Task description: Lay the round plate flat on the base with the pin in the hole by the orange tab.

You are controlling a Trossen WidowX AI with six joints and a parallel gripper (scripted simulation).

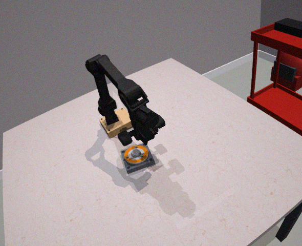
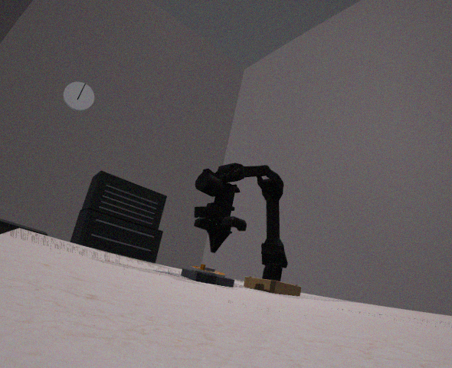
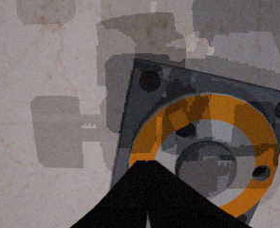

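The round orange plate is 10 mm behind my gripper tip, 30 mm to the right of it and 50 mm below it. Round my gripper tip: dark grey square base (20 mm behind, 50 mm to the right, 60 mm below).
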